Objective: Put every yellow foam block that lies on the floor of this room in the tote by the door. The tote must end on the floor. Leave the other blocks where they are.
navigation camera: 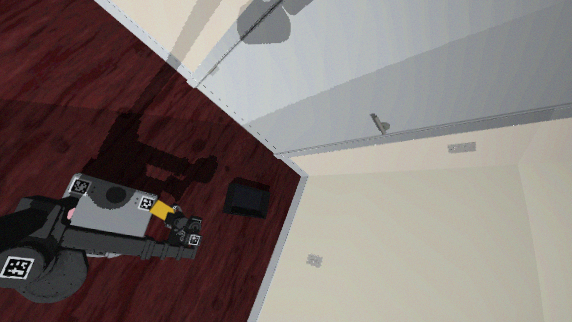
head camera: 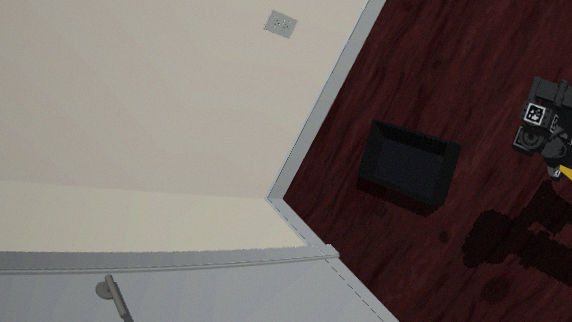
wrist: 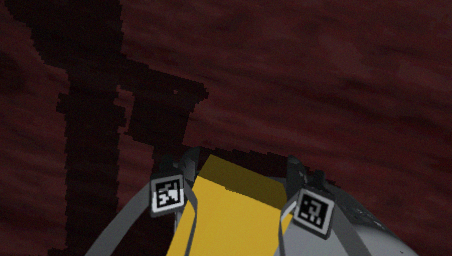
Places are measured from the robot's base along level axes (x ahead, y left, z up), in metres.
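Where they show: robot's base at its link origin: (navigation camera: 115, 193).
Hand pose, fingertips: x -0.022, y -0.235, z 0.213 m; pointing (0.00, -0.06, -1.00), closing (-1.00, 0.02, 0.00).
Things, the pixels of their top centre, and the offset from my fingertips. Level surfaces: height alone.
- yellow foam block at its top centre: (navigation camera: 163, 211) dx +0.010, dy +0.044, dz +0.047 m
- black tote at its top centre: (head camera: 400, 159) (navigation camera: 251, 202) dx +0.181, dy -0.509, dz -0.113 m
- floor at its surface level: dz -0.213 m
A yellow foam block (head camera: 567, 173) (navigation camera: 162, 210) (wrist: 235, 215) is held between the two fingers of my gripper (wrist: 240, 168), which is shut on it. In the navigation camera view the block is over or beside the front edge of my base, above the floor. In the head camera view a small part of it shows at the right edge. The black tote (head camera: 369, 156) (navigation camera: 233, 200) stands upright on the dark red floor near the room corner by the door, apart from the gripper. No block shows inside it.
The grey door (head camera: 55, 300) (navigation camera: 345, 105) and its handle (head camera: 116, 295) (navigation camera: 379, 124) are near the tote. Pale walls (head camera: 150, 100) (navigation camera: 425, 225) meet behind it. My base (navigation camera: 112, 220) is beside the arm (navigation camera: 110, 242). Robot shadows lie across the floor (head camera: 475, 75) (navigation camera: 50, 120) (wrist: 325, 75).
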